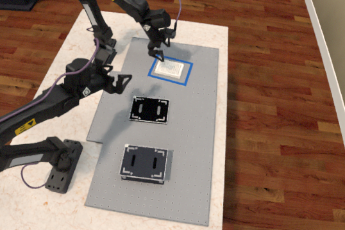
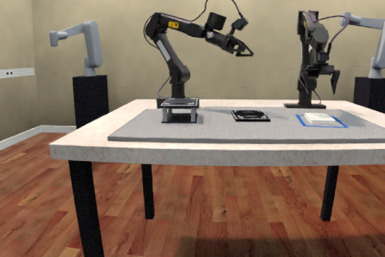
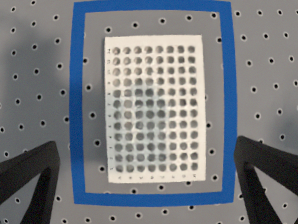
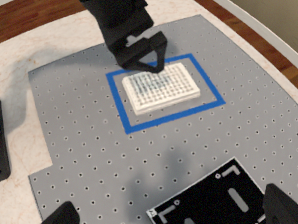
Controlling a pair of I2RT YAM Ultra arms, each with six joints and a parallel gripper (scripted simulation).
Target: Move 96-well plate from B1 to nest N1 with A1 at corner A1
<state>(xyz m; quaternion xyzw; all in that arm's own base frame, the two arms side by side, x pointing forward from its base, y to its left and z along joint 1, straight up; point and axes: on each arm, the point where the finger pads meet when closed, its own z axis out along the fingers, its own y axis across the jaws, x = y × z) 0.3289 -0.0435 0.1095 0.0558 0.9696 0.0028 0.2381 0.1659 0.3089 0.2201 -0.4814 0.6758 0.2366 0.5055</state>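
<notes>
Right now the white 96-well plate is 20 mm ahead of my left hand, 10 mm to the right of it and 90 mm below it. From my left hand the other things lie so: A1 mark (90 mm behind, 460 mm to the right, 40 mm below).
</notes>
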